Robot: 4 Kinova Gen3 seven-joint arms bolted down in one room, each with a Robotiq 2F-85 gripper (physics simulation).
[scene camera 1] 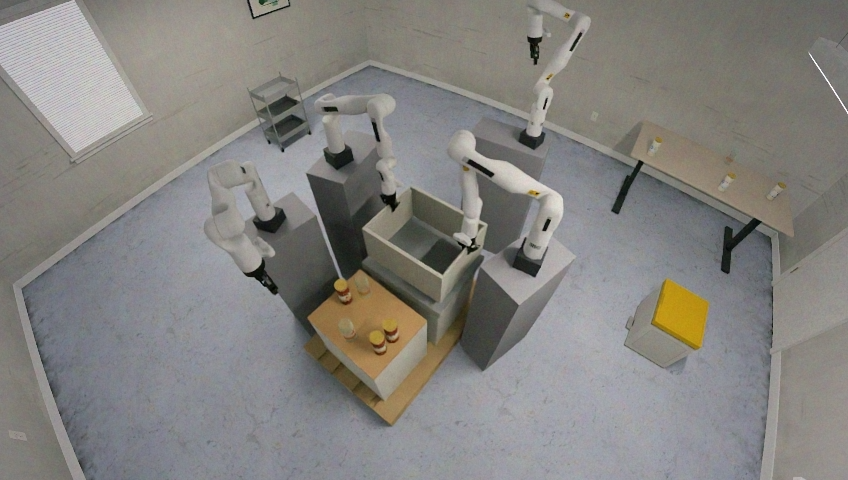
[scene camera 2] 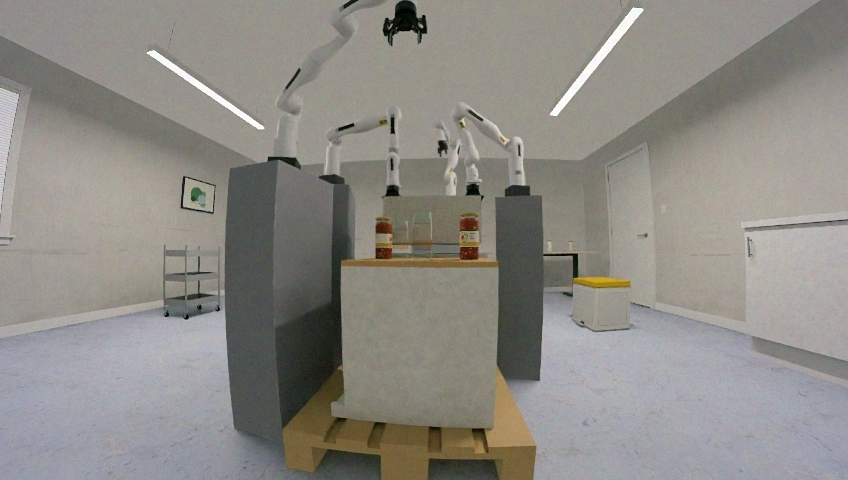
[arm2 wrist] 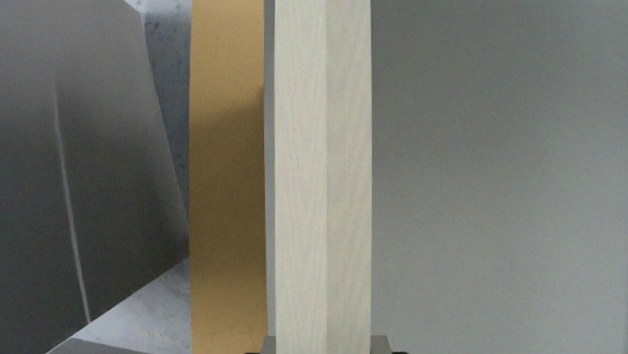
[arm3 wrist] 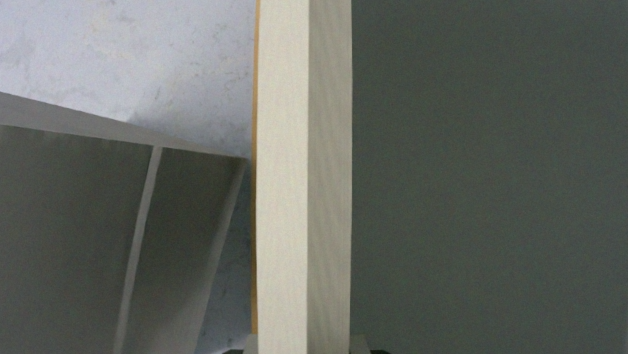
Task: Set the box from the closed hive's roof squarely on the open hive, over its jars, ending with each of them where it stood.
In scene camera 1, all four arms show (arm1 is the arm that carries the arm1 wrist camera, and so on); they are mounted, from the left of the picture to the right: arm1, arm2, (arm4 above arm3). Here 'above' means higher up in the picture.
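The pale open-topped box (arm2 wrist: 300, 175) (arm3 wrist: 282, 175) (scene camera 1: 404, 255) (scene camera 2: 443, 208) is level over the closed hive's grey roof (arm2 wrist: 500, 175) (arm3 wrist: 490, 175) (scene camera 1: 416, 234); any gap is too small to tell. My arm2 gripper (arm2 wrist: 323, 345) (scene camera 1: 390, 204) is shut on one wall, my arm3 gripper (arm3 wrist: 303, 345) (scene camera 1: 468, 245) on the opposite wall. The open hive (scene camera 1: 405, 315) (scene camera 2: 416, 344) bears three gold-lidded jars (scene camera 1: 342, 291) (scene camera 1: 390, 330) (scene camera 1: 377, 342) and two clear ones (scene camera 1: 362, 285) (scene camera 1: 346, 328). My arm1 gripper (scene camera 1: 270, 285) and arm4 gripper (scene camera 1: 534, 58) are away from the box; their fingers are unclear.
Both hives stand on a pallet (scene camera 1: 410, 392) (scene camera 2: 404, 450) between grey pedestals (scene camera 1: 511, 321) (scene camera 2: 252, 297). In scene camera 2, an open gripper (scene camera 2: 405, 36) hangs high above the jars. A table (scene camera 1: 696, 166), a yellow-lidded bin (scene camera 1: 680, 315) (scene camera 2: 601, 303) and a cart (scene camera 1: 277, 91) stand farther off.
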